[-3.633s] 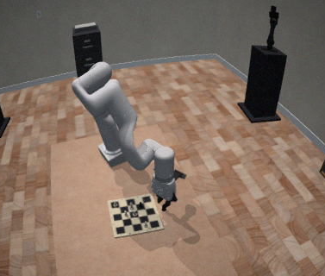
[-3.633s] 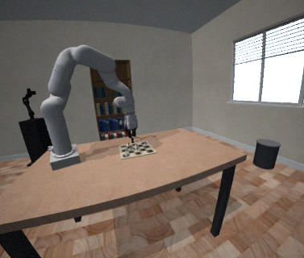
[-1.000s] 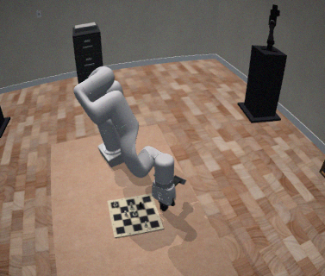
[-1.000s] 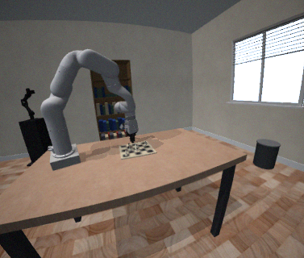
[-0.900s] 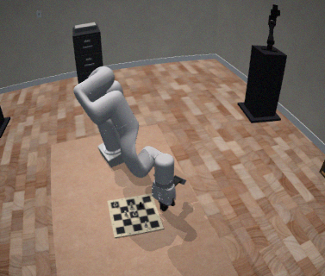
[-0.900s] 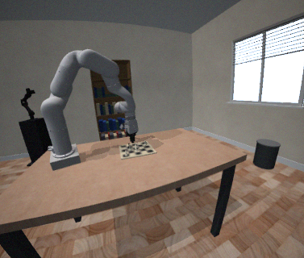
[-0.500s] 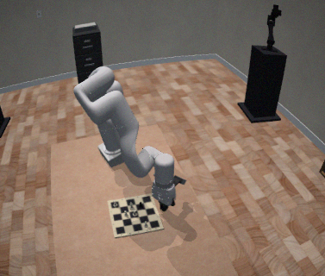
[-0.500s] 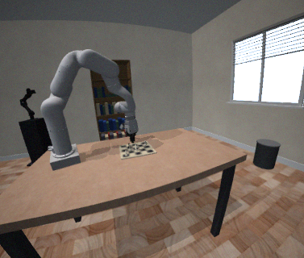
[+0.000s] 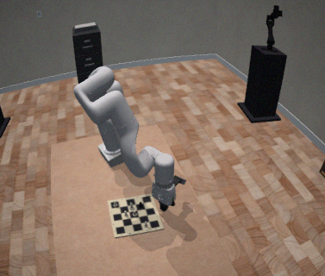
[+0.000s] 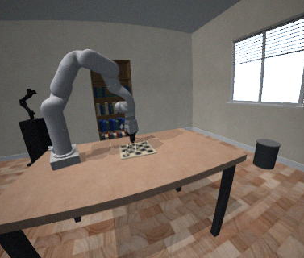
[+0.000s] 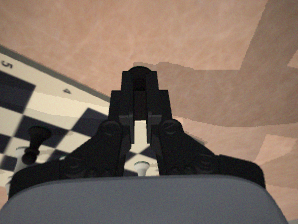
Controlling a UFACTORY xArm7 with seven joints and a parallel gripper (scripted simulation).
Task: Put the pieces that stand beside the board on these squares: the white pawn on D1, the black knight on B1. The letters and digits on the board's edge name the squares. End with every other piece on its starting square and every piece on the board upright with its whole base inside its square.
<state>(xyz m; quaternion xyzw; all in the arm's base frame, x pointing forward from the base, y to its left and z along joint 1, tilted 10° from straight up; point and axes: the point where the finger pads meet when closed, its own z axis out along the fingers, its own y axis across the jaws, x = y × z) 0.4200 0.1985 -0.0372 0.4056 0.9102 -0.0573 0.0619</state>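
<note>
Right now the chessboard is 14 cm to the right of my hand, 3 cm below it and 1 cm ahead of it. Also, from my hand: black knight 2 cm below.
</note>
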